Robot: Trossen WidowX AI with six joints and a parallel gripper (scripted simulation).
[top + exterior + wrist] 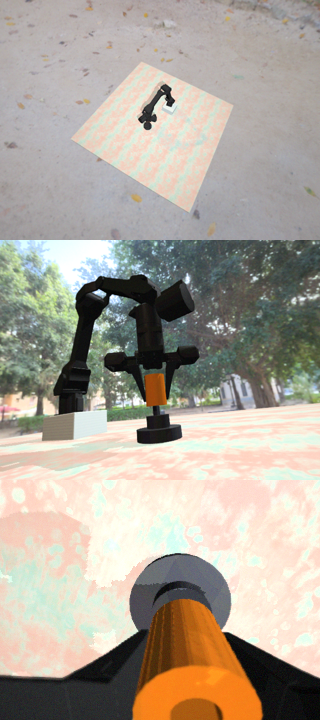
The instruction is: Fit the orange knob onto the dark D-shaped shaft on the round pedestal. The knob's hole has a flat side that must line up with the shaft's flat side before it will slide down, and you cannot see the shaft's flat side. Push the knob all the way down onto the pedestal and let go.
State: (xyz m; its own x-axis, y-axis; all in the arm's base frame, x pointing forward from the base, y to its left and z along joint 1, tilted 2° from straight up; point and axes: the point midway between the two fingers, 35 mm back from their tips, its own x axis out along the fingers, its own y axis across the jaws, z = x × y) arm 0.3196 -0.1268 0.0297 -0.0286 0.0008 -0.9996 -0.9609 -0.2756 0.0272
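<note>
The orange knob is 20 mm above my gripper tip. Also, from my gripper tip: round pedestal 40 mm below.
</note>
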